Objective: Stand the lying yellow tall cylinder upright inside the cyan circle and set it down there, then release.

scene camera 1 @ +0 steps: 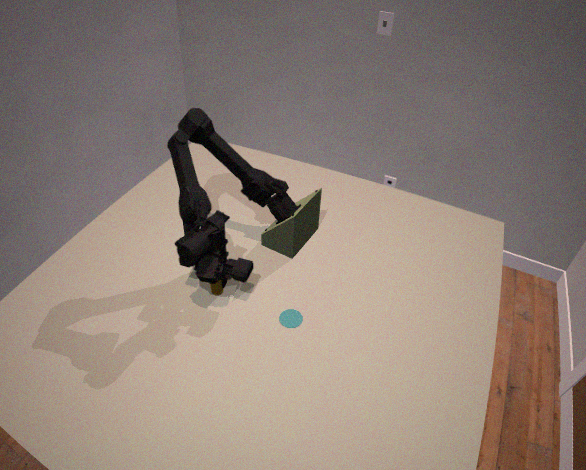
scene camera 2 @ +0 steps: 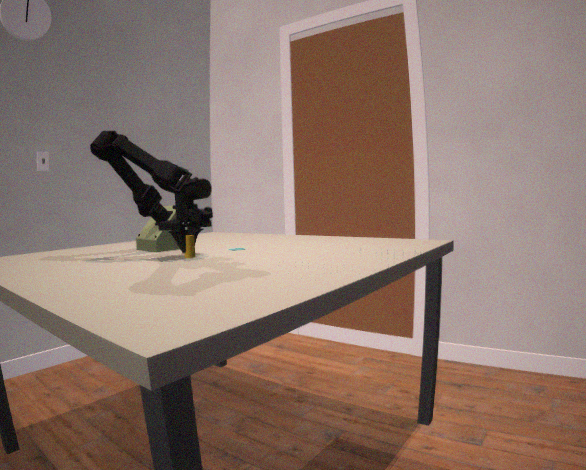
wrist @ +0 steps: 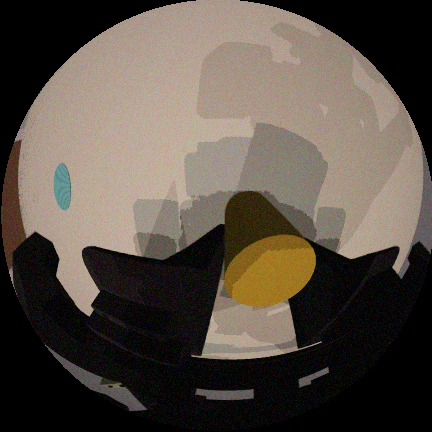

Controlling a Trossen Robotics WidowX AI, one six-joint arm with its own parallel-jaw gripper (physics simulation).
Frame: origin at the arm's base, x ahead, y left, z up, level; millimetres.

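Seen in the pictures: gripper, fingertip midpoint: (scene camera 1: 217,285) (scene camera 2: 188,252) (wrist: 249,231); arm's base, link origin: (scene camera 1: 289,214) (scene camera 2: 164,218).
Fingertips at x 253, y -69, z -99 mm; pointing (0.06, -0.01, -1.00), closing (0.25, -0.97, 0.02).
Note:
Pixels of each thing's top centre, then the offset from my fingertips to it. "*": a spot on its surface instead. Level surfaces: height alone.
- yellow cylinder, top centre: (wrist: 273,277) (scene camera 1: 214,274) (scene camera 2: 188,235) dy +2, dx +7, dz +52 mm
- cyan circle, surface spot: (wrist: 62,186) (scene camera 1: 288,317) (scene camera 2: 235,249) * dy +209, dx -18, dz -13 mm
- table, surface height: dz -14 mm
The yellow cylinder (scene camera 1: 216,288) (scene camera 2: 190,246) (wrist: 270,272) stands about upright on the table, its lower end at the tabletop. My gripper (scene camera 1: 218,281) (scene camera 2: 188,244) (wrist: 249,231) points down and is shut on the cylinder. In the wrist view the left finger meets its left side, and the cylinder hides part of the right finger. In scene camera 1 the gripper hides its upper part. The cyan circle (scene camera 1: 291,318) (scene camera 2: 237,249) (wrist: 62,186) lies flat on the table, apart from the cylinder, to its right in scene camera 1 and to the left in the wrist view.
The green wedge-shaped base mount (scene camera 1: 306,229) (scene camera 2: 156,244) stands on the table (scene camera 1: 380,350) (scene camera 2: 300,280) behind the gripper. The arm's shadow falls across the tabletop. The table's far right edge borders a wooden floor (scene camera 1: 525,350), with a wall beyond.

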